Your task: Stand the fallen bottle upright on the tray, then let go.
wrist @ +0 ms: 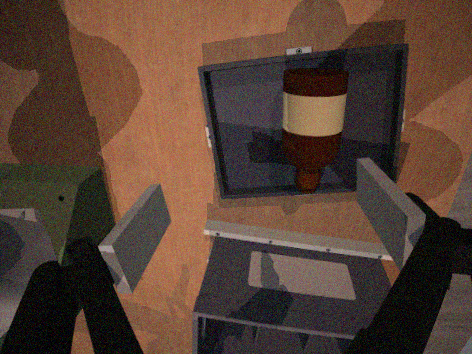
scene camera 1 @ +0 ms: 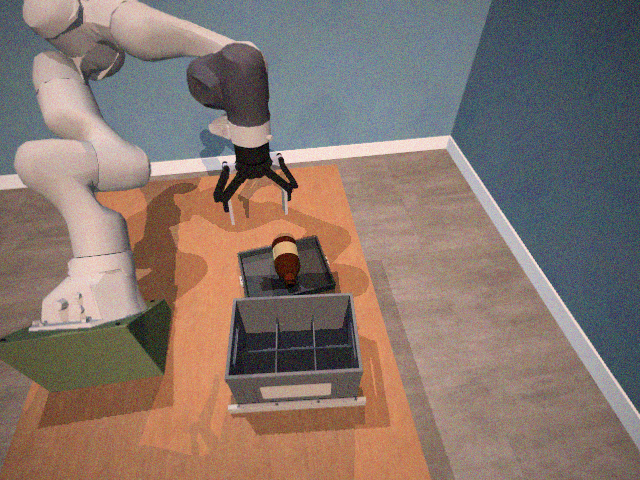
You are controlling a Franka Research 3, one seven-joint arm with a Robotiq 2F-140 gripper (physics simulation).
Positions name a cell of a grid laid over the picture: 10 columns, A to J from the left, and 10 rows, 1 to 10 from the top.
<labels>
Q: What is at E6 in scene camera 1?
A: A brown bottle.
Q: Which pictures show my gripper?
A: The wrist view and scene camera 1: all of them.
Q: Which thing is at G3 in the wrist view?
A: A brown bottle.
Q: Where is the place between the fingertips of my gripper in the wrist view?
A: At F6
</labels>
